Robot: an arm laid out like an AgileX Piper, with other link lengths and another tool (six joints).
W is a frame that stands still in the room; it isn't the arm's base.
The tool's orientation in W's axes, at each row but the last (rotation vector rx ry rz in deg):
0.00 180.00 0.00
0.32 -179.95 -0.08
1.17 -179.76 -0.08
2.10 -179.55 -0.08
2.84 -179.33 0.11
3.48 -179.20 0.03
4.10 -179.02 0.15
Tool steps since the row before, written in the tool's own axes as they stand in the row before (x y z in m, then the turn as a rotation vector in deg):
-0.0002 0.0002 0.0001 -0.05 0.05 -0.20
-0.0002 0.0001 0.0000 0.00 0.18 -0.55
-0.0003 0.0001 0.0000 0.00 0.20 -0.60
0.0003 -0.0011 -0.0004 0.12 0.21 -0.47
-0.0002 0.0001 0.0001 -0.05 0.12 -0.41
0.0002 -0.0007 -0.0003 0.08 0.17 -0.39
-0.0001 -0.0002 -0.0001 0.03 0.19 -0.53
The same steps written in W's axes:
0.0002 0.0002 -0.0001 0.05 0.05 0.20
0.0002 0.0001 0.0000 0.00 0.18 0.55
0.0003 0.0001 0.0000 0.00 0.20 0.60
-0.0003 -0.0011 0.0004 -0.12 0.21 0.47
0.0002 0.0001 -0.0001 0.05 0.12 0.41
-0.0002 -0.0007 0.0003 -0.08 0.17 0.39
0.0001 -0.0002 0.0001 -0.03 0.19 0.53

